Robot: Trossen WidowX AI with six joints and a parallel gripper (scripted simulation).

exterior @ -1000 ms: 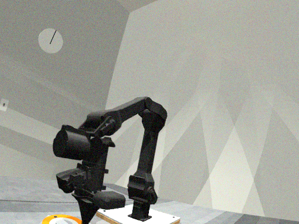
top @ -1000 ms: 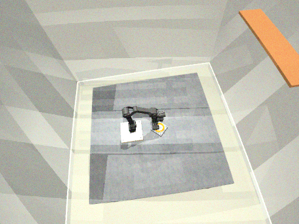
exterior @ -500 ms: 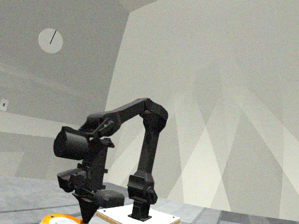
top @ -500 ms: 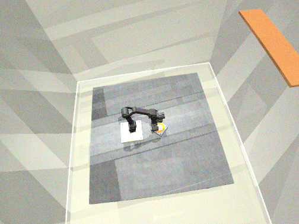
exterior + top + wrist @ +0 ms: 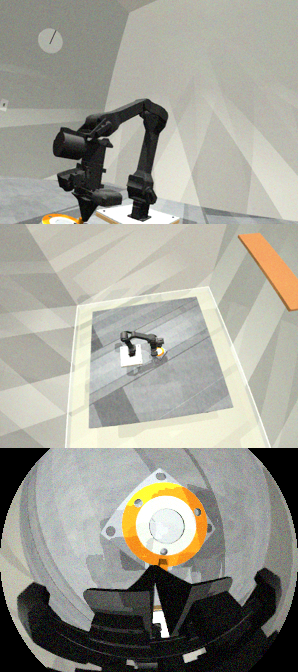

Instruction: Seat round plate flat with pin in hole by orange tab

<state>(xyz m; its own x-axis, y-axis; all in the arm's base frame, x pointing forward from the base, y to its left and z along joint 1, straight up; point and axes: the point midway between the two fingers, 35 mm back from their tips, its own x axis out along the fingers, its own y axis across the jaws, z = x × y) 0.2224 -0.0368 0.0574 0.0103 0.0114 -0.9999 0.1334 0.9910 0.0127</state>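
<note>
Right now my gripper tip is 5 cm short of the grey square base, 2 cm to the left of it and 2 cm above it. The rest, counted from my gripper tip: round orange plate: 2 cm to the right, 2 cm ahead, 1 cm below.
</note>
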